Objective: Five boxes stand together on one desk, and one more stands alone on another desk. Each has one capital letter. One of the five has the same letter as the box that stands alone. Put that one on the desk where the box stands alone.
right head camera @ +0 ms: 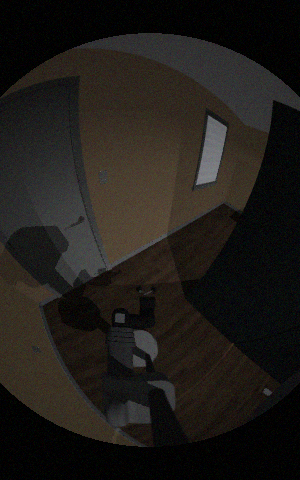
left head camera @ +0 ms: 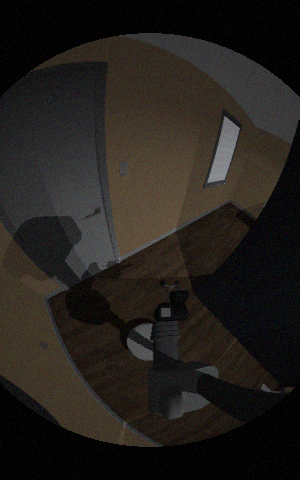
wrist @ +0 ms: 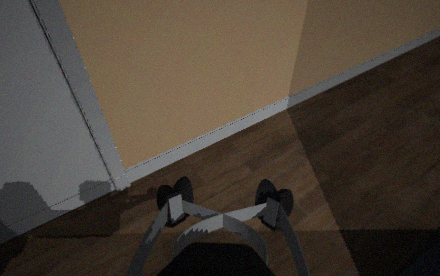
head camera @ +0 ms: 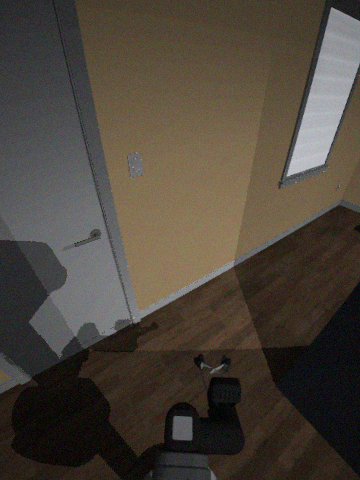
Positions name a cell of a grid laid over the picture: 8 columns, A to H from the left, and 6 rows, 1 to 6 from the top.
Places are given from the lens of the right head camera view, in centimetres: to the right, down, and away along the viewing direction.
door (right head camera: B4): -84, 2, 97
tall window (right head camera: F2): 101, -171, 127
The marked spots on the door and the tall window are 255 cm apart.
